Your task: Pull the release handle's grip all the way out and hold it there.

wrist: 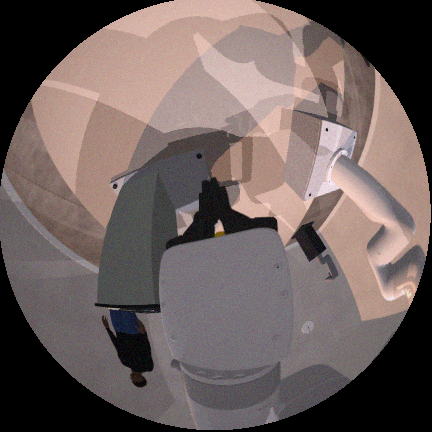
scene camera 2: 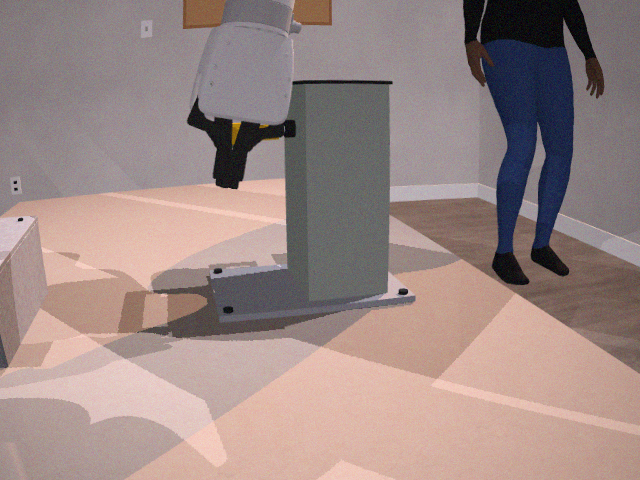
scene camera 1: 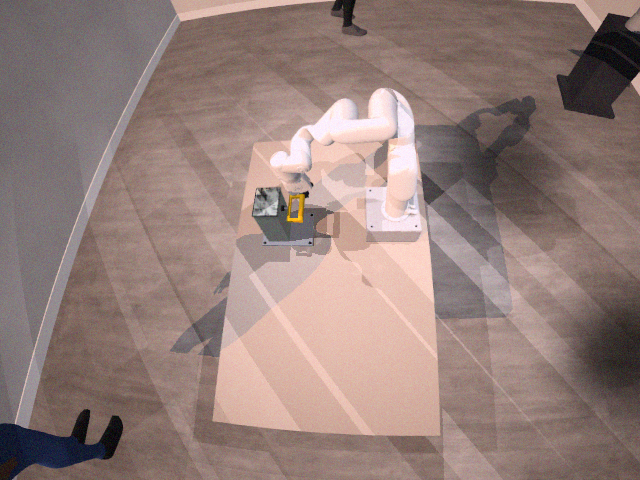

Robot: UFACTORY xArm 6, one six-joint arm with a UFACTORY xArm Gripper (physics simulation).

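Note:
The release handle's grip, a yellow rectangular frame (scene camera 1: 295, 220) (scene camera 2: 235, 133) (wrist: 220, 234), stands out from the side of a grey-green housing (scene camera 1: 272, 223) (scene camera 2: 347, 191) (wrist: 130, 245), on the side facing the arm's base. My gripper (scene camera 2: 226, 184) (wrist: 212, 186) is shut, its black fingers together and empty. In the scene camera 2 view the fingers are in front of the yellow grip, with their tips below its level. In the wrist view a small bit of yellow shows behind the finger bases; the gripper body hides the rest. Contact between the fingers and the grip cannot be told.
The housing stands on a grey base plate (scene camera 1: 306, 232) (scene camera 2: 258, 297) (wrist: 184, 175) with black bolts, near the table's (scene camera 1: 330, 361) left edge. The arm's white base block (scene camera 1: 392, 235) (scene camera 2: 18, 268) (wrist: 304, 150) stands across from it. A person (scene camera 2: 527, 129) stands beyond the table.

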